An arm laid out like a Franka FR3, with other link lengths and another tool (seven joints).
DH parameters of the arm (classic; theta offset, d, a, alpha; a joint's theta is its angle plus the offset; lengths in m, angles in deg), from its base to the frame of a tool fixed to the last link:
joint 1: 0 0.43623 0 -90
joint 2: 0 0 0 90
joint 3: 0 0.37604 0.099 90
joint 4: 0 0 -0.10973 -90
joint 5: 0 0.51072 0 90
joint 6: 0 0 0.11 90
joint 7: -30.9 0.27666 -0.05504 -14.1
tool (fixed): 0 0.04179 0 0
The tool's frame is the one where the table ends.
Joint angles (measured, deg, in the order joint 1, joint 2, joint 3, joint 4, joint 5, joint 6, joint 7), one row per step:
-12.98, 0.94, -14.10, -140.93, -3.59, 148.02, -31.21
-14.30, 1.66, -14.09, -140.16, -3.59, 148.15, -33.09
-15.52, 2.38, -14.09, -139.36, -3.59, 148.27, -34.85
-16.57, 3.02, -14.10, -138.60, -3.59, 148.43, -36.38
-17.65, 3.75, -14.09, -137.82, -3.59, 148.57, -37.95
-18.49, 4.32, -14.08, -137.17, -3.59, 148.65, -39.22
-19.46, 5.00, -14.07, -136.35, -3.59, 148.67, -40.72
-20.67, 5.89, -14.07, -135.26, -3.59, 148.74, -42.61
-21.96, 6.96, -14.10, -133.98, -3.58, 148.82, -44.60
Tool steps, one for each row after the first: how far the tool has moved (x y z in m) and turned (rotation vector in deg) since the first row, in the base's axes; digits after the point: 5 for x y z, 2 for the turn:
-0.00165, -0.01696, 0.00005, -0.39, 0.06, 0.57
-0.00301, -0.03317, 0.00030, -0.79, 0.11, 1.11
-0.00370, -0.04776, 0.00109, -1.19, 0.08, 1.58
-0.00507, -0.06243, 0.00101, -1.57, 0.15, 2.09
-0.00605, -0.07404, 0.00124, -1.88, 0.21, 2.53
-0.00722, -0.08769, 0.00173, -2.23, 0.31, 3.07
-0.00852, -0.10531, 0.00258, -2.72, 0.42, 3.76
-0.01012, -0.12492, 0.00320, -3.27, 0.56, 4.45

